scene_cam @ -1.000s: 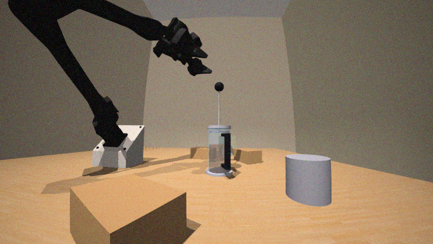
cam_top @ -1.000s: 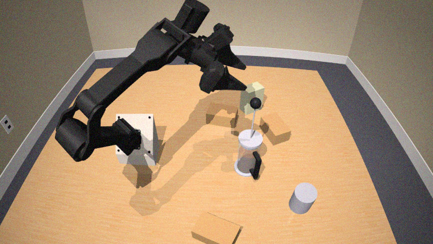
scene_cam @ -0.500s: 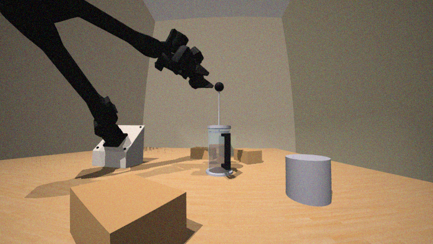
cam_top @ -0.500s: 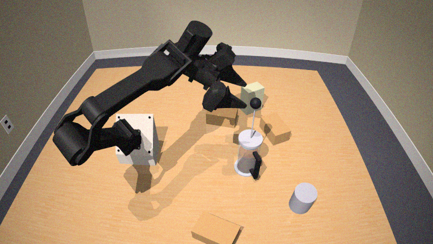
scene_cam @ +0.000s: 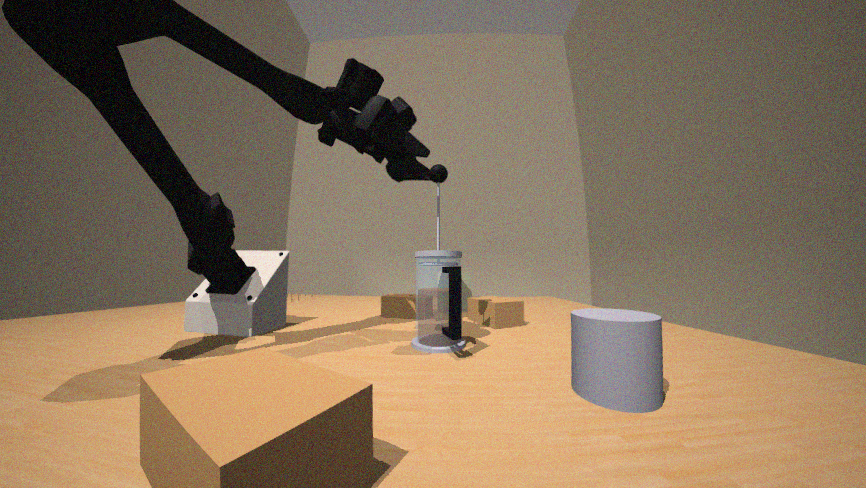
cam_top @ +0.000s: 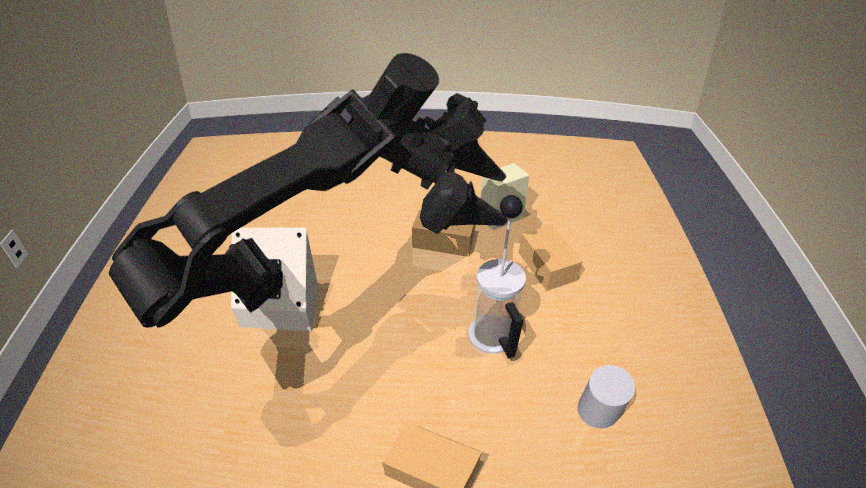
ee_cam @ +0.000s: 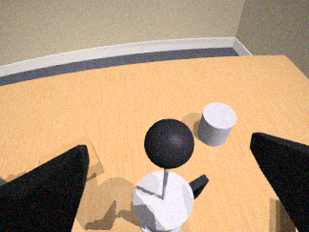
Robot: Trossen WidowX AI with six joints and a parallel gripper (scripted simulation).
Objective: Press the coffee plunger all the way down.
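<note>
Right now my gripper tip is 14 cm above the glass coffee press, 2 cm to the left of it and 1 cm short of it. Also, from my gripper tip: grey cylinder 24 cm below, 17 cm ahead, 15 cm to the right.
</note>
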